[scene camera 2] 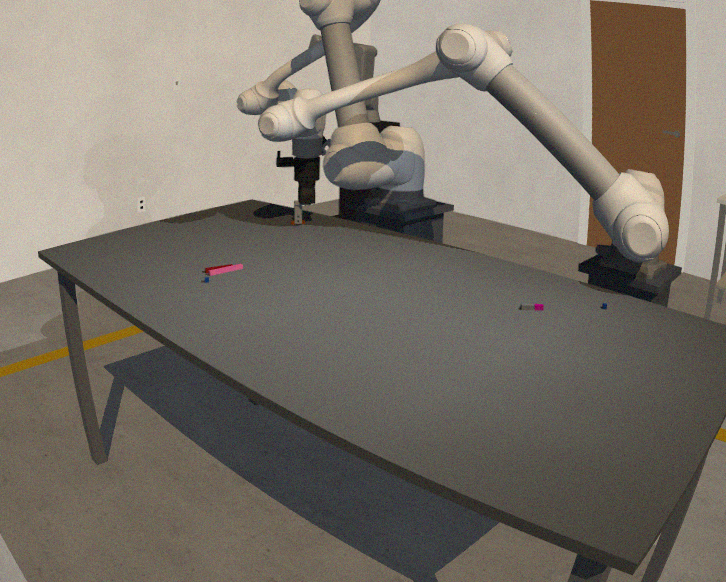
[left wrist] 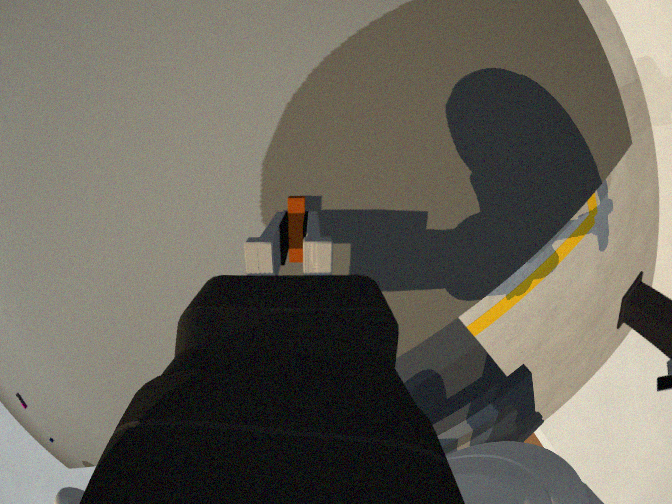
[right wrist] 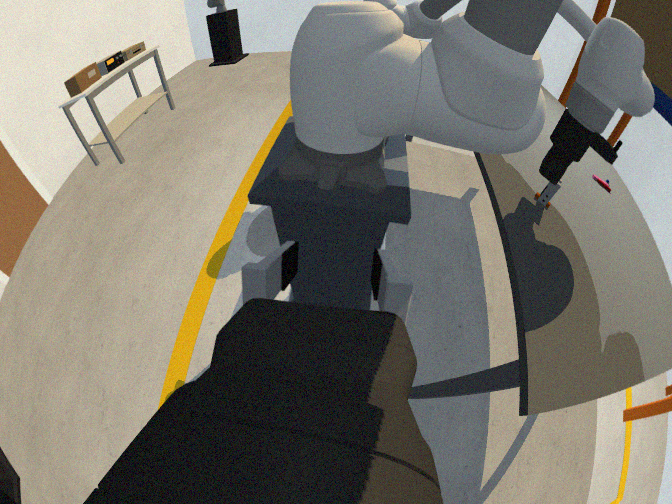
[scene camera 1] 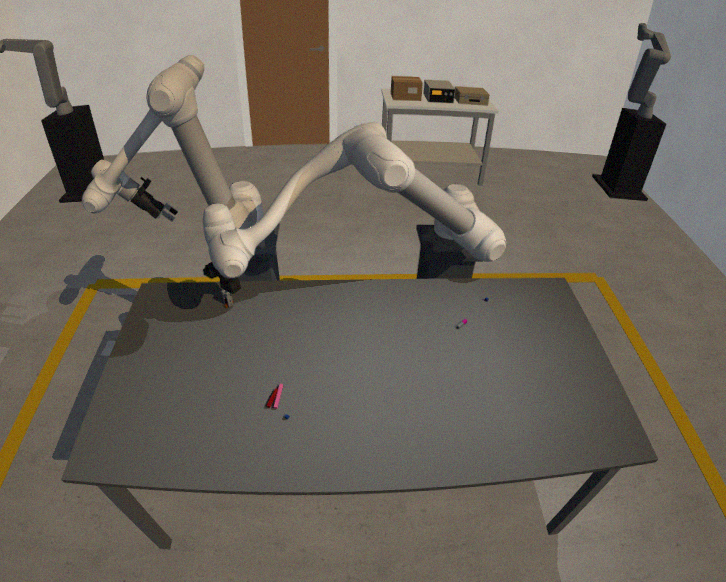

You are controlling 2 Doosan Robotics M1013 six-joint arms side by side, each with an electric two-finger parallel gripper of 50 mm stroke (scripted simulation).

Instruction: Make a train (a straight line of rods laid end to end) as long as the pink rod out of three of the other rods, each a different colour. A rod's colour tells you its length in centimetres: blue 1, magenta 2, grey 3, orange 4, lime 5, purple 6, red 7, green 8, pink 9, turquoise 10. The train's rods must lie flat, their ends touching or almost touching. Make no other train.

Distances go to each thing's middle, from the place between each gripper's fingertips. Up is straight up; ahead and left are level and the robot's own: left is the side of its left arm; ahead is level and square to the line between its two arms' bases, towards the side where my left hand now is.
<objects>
Right now my left hand (scene camera 2: 297, 223) is 2 cm above the orange rod (left wrist: 296, 204).
Right now my right hand is 40 cm short of the orange rod, 33 cm to the right of it and 15 cm above it.
</objects>
